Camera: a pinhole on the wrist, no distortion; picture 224 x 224 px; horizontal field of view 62.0 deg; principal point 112.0 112.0 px. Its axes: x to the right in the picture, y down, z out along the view. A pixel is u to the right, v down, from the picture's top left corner.
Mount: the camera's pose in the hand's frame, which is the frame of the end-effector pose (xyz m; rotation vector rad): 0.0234 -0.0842 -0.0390 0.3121 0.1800 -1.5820
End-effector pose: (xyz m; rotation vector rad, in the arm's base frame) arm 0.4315 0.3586 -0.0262 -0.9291 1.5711 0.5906
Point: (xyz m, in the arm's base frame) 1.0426 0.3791 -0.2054
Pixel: 193.1 175.3
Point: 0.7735 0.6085 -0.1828
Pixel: 67.3 152.2
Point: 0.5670 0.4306 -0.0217
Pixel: 38.6 71.5
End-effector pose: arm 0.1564 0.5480 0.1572 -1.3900 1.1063 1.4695
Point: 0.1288 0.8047 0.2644
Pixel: 23.9 38.2
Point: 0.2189 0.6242 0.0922
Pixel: 51.5 207.3
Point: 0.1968 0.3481 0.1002
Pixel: behind the camera
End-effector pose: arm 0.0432 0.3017 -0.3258 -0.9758 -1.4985 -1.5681
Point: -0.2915 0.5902 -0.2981
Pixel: 167.8 204.4
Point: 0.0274 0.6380 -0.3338
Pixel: 21.3 112.0
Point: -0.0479 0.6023 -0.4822
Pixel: 97.4 59.5
